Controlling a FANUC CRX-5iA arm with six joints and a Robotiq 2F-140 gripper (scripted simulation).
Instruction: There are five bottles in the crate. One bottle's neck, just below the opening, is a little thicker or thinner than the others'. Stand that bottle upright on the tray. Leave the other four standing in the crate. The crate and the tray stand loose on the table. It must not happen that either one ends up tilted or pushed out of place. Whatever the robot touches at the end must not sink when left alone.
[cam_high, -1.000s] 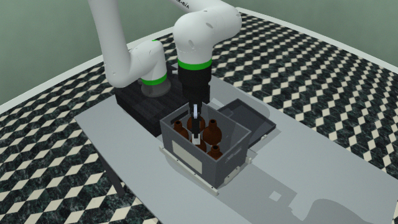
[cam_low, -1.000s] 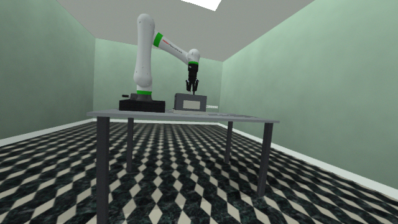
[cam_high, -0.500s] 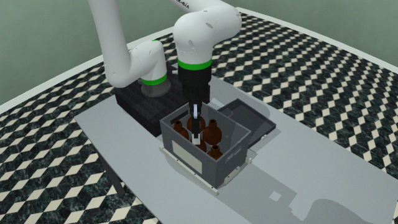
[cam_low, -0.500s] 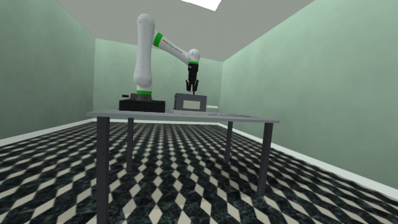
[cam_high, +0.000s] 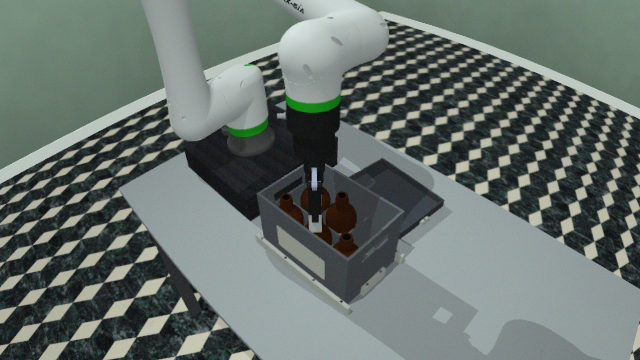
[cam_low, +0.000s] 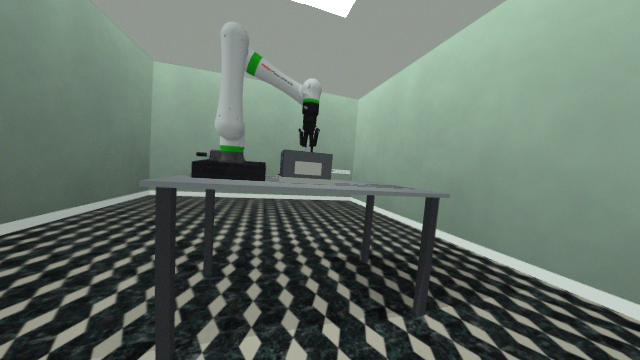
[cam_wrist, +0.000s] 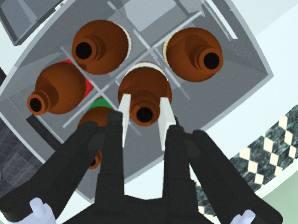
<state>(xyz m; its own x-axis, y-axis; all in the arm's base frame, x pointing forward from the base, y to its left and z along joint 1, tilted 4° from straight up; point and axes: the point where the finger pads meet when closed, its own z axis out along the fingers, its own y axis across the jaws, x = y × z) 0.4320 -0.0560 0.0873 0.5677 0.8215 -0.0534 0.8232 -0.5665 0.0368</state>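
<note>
Right now my hand is 9 cm above the brown bottle. The rest, counted from my hand: glass bottle (10 cm behind, 7 cm to the left, 9 cm below); then crate (1 cm behind, 4 cm to the left, 9 cm below); then dark grey tray (6 cm behind, 30 cm to the left, 16 cm below).
</note>
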